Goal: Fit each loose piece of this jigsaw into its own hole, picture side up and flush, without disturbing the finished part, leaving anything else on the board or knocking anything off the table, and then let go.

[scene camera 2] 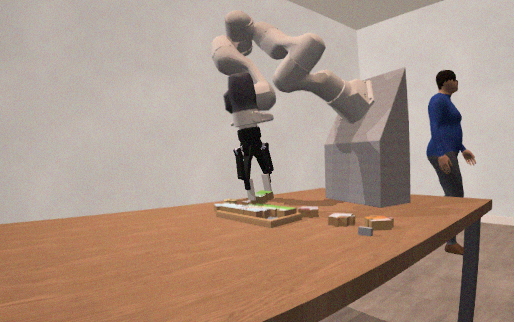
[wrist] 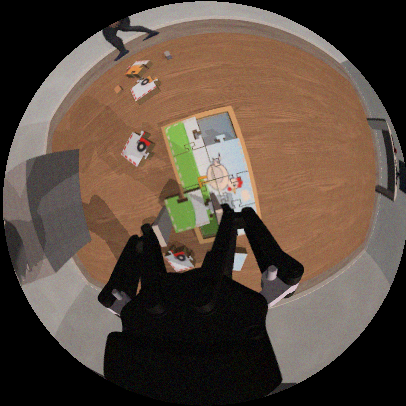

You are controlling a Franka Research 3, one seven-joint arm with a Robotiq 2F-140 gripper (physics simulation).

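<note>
My gripper is shut on a green-and-white jigsaw piece, picture side up. The piece is low over the board's lower-left corner in the wrist view, overlapping its left edge; the gap beneath is hard to judge. The framed board holds joined pieces picturing a hen. A grey empty hole shows at its upper right. Loose pieces lie beside it: a red-and-white one, a white one with a wheel, an orange one, and another red-and-white one.
A light-blue piece is partly hidden behind my fingers. A small grey block and a small orange block lie near the orange piece. The robot's grey pedestal stands at the table's far side in the scene view.
</note>
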